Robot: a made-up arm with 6 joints.
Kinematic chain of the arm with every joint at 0, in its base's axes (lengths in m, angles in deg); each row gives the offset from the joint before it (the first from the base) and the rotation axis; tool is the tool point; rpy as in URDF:
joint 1: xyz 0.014 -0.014 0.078 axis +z
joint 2: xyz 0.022 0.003 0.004 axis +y
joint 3: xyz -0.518 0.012 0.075 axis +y
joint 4: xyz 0.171 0.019 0.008 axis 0.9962 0 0.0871
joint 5: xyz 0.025 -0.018 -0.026 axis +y
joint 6: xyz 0.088 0.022 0.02 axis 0.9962 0 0.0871
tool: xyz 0.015 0.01 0.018 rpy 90 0 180
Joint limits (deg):
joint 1: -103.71..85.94
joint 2: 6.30..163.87
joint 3: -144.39..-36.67
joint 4: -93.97..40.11
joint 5: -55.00..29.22
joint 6: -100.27..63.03
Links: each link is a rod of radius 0.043 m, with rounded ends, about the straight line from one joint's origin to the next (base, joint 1, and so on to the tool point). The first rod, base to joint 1, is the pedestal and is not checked.
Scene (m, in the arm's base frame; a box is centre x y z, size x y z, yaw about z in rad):
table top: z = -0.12
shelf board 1: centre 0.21 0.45 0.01 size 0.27 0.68 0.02 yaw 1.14
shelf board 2: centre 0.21 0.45 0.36 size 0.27 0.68 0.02 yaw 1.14
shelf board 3: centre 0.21 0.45 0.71 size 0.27 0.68 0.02 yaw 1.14
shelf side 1: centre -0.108 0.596 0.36 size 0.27 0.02 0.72 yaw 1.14
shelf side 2: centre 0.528 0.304 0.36 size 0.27 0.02 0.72 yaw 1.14
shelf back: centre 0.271 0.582 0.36 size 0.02 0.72 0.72 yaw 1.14
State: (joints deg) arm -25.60 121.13 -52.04 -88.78 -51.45 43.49
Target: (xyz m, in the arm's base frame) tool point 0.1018 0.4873 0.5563
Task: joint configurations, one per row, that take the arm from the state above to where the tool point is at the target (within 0.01 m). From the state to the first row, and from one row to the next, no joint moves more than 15 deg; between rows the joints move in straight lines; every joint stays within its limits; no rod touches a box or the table.
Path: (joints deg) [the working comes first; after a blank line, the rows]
Joints at the target: 68.44 108.19 -102.37 -77.77 -46.89 46.24
Straight joint move there: touches shelf board 2, shelf side 2.

1: -15.52 111.32 -61.34 -89.50 -49.53 45.37
2: -5.43 101.51 -70.64 -90.22 -47.61 47.25
3: 4.65 91.69 -79.93 -90.94 -45.69 49.13
4: 17.41 94.99 -84.42 -88.30 -45.93 48.56
5: 30.17 98.29 -88.91 -85.67 -46.17 47.98
6: 42.92 101.59 -93.40 -83.04 -46.41 47.40
7: 55.68 104.89 -97.88 -80.41 -46.65 46.82
8: 68.44 108.19 -102.37 -77.77 -46.89 46.24

